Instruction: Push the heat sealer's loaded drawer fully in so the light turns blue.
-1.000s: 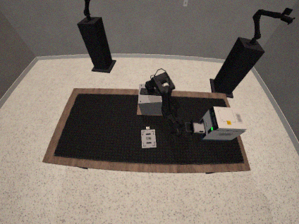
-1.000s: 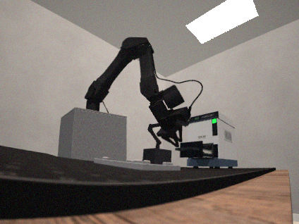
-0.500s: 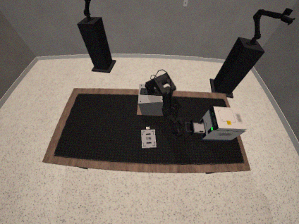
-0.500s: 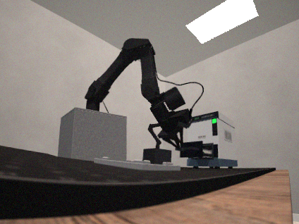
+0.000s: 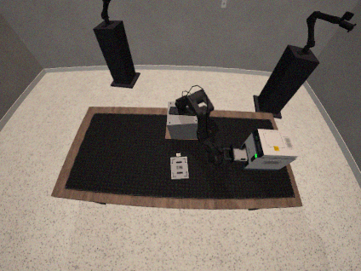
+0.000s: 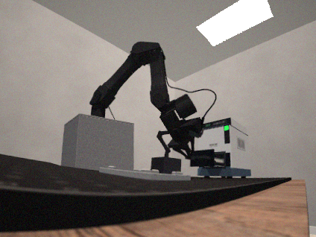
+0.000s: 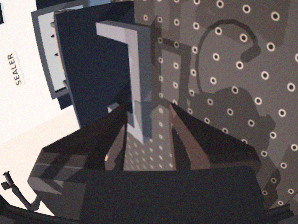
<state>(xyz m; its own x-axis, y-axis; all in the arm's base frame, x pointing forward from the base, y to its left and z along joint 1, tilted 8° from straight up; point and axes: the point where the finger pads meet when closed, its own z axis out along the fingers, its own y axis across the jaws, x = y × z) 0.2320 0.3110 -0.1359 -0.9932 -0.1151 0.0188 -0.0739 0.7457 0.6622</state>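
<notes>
Right now the sealer drawer is 130 mm to the left of my hand, 20 mm below it and 10 mm behind it.
</notes>
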